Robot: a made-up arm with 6 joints. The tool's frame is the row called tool.
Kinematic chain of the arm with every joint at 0, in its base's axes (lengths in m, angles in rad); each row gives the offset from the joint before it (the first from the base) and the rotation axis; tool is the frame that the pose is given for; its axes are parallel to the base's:
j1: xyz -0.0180 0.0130 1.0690 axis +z
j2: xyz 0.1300 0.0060 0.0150 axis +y
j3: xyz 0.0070 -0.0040 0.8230 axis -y
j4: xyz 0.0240 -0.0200 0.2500 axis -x
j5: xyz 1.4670 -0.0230 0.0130 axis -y
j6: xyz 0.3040 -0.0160 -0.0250 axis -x
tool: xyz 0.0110 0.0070 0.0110
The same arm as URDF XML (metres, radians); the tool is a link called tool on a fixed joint. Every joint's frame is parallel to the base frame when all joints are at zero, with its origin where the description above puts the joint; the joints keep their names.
<robot name="arm">
<joint name="tool_fixed" type="fixed"><parent link="link6"/><child link="tool"/><origin xyz="0.011 0.007 0.011" rpy="0 0 0"/></joint>
<joint name="j6" type="continuous"><parent link="link5"/><child link="link6"/><origin xyz="0.304 -0.016 -0.025" rpy="0 0 0"/><axis xyz="-1 0 0"/></joint>
<joint name="j5" type="continuous"><parent link="link4"/><child link="link5"/><origin xyz="1.467 -0.023 0.013" rpy="0 0 0"/><axis xyz="0 -1 0"/></joint>
<joint name="j4" type="continuous"><parent link="link3"/><child link="link4"/><origin xyz="0.024 -0.02 0.25" rpy="0 0 0"/><axis xyz="-1 0 0"/></joint>
<joint name="j3" type="continuous"><parent link="link2"/><child link="link3"/><origin xyz="0.007 -0.004 0.823" rpy="0 0 0"/><axis xyz="0 -1 0"/></joint>
<joint name="j2" type="continuous"><parent link="link1"/><child link="link2"/><origin xyz="0.13 0.006 0.015" rpy="0 0 0"/><axis xyz="0 1 0"/></joint>
<joint name="j1" type="continuous"><parent link="base_link"/><child link="link1"/><origin xyz="-0.018 0.013 1.069" rpy="0 0 0"/><axis xyz="0 0 1"/></joint>
<link name="base_link"/>
<link name="link1"/>
<link name="link2"/>
<link name="link3"/>
<link name="link4"/>
<link name="link5"/>
<link name="link6"/>
<link name="tool"/>
</robot>

